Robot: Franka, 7 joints.
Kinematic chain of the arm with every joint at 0, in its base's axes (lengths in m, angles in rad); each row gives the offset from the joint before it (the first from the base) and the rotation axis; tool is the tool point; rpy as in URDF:
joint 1: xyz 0 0 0.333 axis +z
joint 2: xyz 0 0 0 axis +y
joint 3: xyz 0 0 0.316 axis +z
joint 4: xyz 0.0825 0 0 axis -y
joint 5: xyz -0.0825 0 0.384 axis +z
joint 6: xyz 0 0 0 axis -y
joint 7: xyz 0.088 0 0 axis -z
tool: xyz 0 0 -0.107 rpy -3.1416 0 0
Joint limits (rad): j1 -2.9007..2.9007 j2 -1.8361..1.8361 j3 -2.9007..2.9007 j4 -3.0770..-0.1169 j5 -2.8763..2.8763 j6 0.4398..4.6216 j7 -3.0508..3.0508
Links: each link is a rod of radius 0.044 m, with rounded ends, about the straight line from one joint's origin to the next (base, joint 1, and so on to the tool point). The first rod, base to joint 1, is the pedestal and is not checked.
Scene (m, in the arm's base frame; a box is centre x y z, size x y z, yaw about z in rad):
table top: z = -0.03
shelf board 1: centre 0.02 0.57 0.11 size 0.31 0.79 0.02 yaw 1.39
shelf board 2: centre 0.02 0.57 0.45 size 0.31 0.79 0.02 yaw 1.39
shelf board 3: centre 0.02 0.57 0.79 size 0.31 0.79 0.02 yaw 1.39
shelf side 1: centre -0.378 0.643 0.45 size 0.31 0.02 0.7 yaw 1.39
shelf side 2: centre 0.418 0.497 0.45 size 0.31 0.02 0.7 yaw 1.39
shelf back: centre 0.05 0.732 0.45 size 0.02 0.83 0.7 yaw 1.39
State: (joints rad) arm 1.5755 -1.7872 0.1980 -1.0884 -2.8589 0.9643 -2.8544
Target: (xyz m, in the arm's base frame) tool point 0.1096 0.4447 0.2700
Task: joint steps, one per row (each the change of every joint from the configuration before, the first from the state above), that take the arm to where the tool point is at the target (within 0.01 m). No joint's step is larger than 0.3 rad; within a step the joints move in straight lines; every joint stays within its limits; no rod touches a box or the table.
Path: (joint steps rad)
1: 0.0822 0.2007 0.0489 -0.2670 -0.0025 -0.0019 0.0585
2: 0.0823 0.2008 0.0489 -0.2671 -0.0025 -0.0019 0.0584
3: 0.0822 0.2007 0.0489 -0.2670 -0.0025 -0.0018 0.0585
4: 0.0822 0.2007 0.0490 -0.2670 -0.0024 -0.0019 0.0584
5: 0.0823 0.2007 0.0489 -0.2671 -0.0025 -0.0019 0.0585
6: 0.0822 0.2008 0.0489 -0.2670 -0.0025 -0.0019 0.0584
7: 0.0822 0.2007 0.0489 -0.2670 -0.0025 -0.0018 0.0585
8: -0.2518 0.1638 -0.1700 0.0966 0.0470 0.1846 -0.1364
9: -0.2518 0.1638 -0.1700 0.0966 0.0470 0.1846 -0.1364
10: -0.2518 0.1639 -0.1700 0.0967 0.0470 0.1846 -0.1364

